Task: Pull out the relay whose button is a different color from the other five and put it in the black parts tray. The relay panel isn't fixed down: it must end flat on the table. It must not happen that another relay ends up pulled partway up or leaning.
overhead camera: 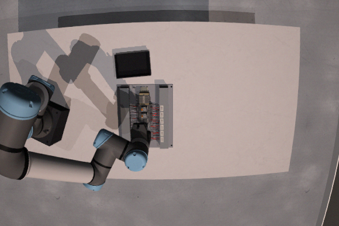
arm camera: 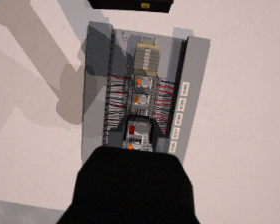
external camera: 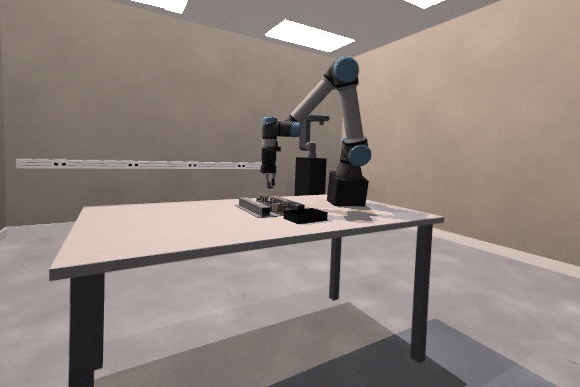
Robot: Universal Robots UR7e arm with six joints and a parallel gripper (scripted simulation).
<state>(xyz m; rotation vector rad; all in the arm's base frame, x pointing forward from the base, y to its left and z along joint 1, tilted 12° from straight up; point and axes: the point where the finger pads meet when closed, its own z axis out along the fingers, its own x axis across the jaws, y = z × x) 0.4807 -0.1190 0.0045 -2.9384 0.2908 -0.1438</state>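
The black parts tray is 270 mm to the left of my hand and 120 mm below it. The rest, counted from my hand: relay panel: 110 mm below, 10 mm to the left.
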